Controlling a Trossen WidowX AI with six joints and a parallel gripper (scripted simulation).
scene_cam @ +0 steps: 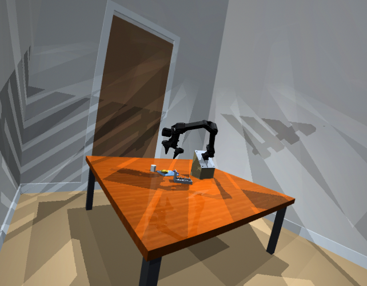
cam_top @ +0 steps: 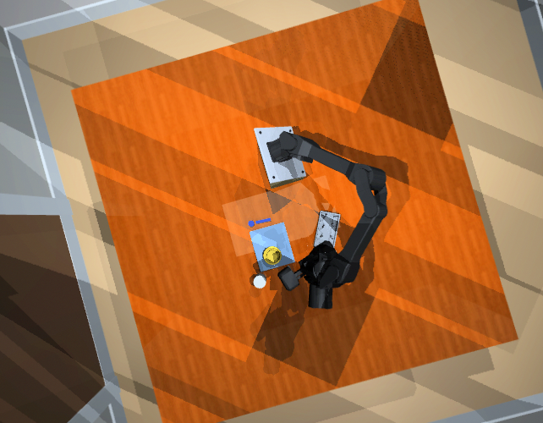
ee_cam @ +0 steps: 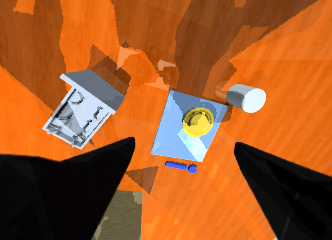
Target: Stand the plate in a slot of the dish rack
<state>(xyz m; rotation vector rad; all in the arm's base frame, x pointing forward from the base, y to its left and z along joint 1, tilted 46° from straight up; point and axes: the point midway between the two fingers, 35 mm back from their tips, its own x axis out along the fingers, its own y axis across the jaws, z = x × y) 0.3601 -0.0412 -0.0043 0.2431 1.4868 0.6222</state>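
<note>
The plate lies 15 cm below my gripper tip, 8 cm to the right of it and 3 cm behind it. Round my gripper tip: blue utensil 17 cm behind, 16 cm below, 10 cm to the right; dish rack 14 cm below, 13 cm to the left, 6 cm behind.
</note>
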